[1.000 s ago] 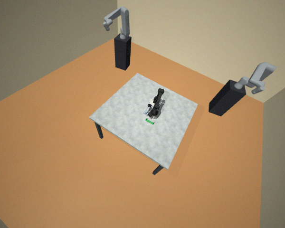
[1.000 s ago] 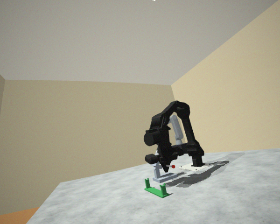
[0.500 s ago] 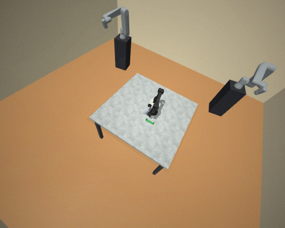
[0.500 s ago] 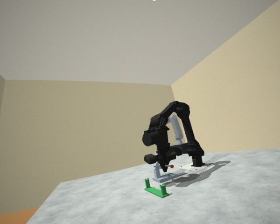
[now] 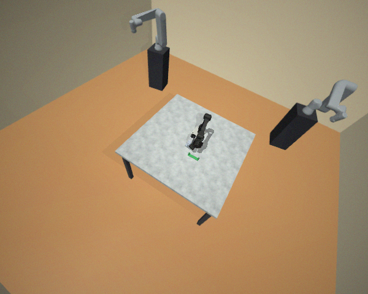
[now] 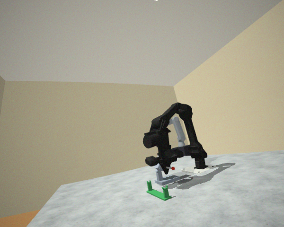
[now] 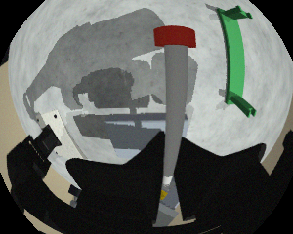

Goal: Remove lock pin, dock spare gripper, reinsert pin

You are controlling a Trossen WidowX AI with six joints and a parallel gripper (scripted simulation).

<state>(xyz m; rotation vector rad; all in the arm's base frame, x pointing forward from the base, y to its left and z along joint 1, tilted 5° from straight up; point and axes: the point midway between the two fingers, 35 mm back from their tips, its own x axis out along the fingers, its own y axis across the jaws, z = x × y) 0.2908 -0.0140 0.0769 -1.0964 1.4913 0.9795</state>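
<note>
Right now the mount socket is 2 cm behind my gripper tip and 4 cm to the right of it. Also, from my gripper tip: spare gripper: 4 cm behind, 4 cm to the right, 7 cm above; then green cradle: 12 cm ahead, 5 cm to the left, 3 cm below.
</note>
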